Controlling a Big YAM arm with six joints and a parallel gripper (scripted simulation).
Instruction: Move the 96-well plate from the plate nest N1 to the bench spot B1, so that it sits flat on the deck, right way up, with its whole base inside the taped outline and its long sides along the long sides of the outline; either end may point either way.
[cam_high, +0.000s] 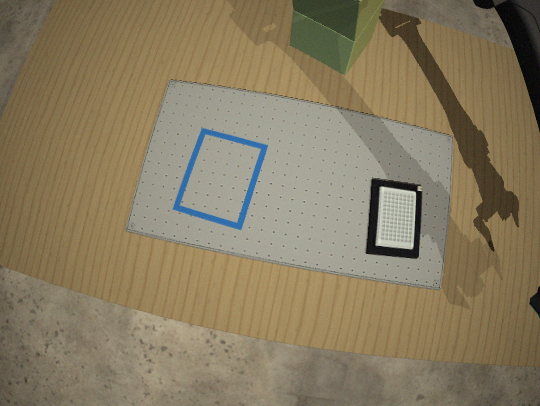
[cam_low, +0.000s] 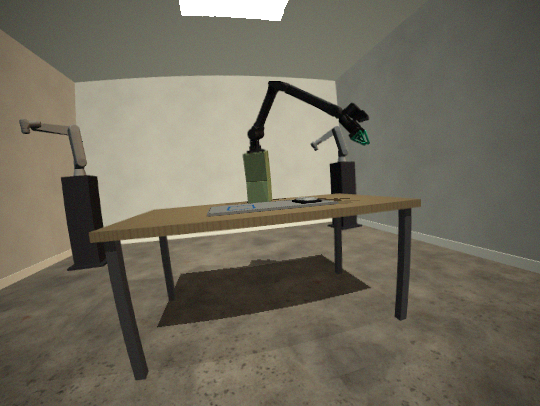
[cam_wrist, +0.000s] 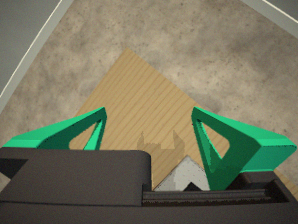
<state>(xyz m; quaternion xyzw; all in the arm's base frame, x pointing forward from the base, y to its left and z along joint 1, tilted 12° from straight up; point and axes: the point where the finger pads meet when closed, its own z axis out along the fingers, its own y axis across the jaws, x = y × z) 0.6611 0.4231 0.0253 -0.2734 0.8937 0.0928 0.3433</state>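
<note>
The white 96-well plate lies 24 cm behind my hand, 26 cm to the right of it and 29 cm below it. Round my hand: black plate nest N1: 24 cm behind, 26 cm to the right, 30 cm below.
</note>
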